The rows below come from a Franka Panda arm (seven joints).
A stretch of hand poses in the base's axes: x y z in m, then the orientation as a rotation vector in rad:
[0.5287, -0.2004, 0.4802, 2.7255, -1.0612, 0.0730]
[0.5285, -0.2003, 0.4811, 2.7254, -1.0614, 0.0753]
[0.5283, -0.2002, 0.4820, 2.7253, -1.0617, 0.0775]
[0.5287, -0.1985, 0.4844, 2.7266, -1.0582, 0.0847]
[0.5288, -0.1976, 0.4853, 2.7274, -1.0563, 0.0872]
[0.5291, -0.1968, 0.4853, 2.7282, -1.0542, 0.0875]
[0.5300, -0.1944, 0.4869, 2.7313, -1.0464, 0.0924]
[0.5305, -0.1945, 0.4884, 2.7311, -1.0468, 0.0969]
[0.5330, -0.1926, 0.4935, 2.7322, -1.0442, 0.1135]
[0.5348, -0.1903, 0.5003, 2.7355, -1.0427, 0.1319]
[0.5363, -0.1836, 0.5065, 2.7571, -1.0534, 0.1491]
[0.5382, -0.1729, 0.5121, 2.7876, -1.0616, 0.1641]
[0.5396, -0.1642, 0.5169, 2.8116, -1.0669, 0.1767]
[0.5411, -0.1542, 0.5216, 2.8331, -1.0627, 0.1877]
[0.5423, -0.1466, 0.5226, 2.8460, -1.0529, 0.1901]
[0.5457, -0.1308, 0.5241, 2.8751, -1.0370, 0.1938]
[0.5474, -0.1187, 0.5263, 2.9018, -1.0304, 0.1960]
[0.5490, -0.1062, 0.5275, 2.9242, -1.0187, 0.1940]
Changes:
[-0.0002, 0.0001, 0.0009, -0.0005, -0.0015, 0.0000]
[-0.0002, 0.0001, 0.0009, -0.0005, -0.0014, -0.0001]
[0.0004, 0.0017, 0.0024, -0.0016, -0.0043, 0.0031]
[0.0001, 0.0009, 0.0009, -0.0005, -0.0015, 0.0016]
[0.0003, 0.0008, 0.0000, -0.0001, 0.0000, 0.0015]
[0.0009, 0.0024, 0.0016, -0.0009, -0.0025, 0.0060]
[0.0005, -0.0001, 0.0015, -0.0010, -0.0029, 0.0000]
[0.0025, 0.0019, 0.0051, -0.0034, -0.0105, 0.0031]
[0.0018, 0.0023, 0.0068, -0.0014, -0.0125, 0.0032]
[0.0015, 0.0067, 0.0062, 0.0193, -0.0191, 0.0007]
[0.0019, 0.0107, 0.0056, 0.0268, -0.0195, 0.0046]
[0.0014, 0.0087, 0.0048, 0.0206, -0.0156, 0.0043]
[0.0015, 0.0100, 0.0047, 0.0154, -0.0123, 0.0091]
[0.0012, 0.0076, 0.0010, 0.0074, -0.0036, 0.0096]
[0.0034, 0.0158, 0.0015, 0.0195, -0.0079, 0.0177]
[0.0017, 0.0121, 0.0022, 0.0210, -0.0077, 0.0113]
[0.0016, 0.0125, 0.0012, 0.0161, -0.0033, 0.0129]

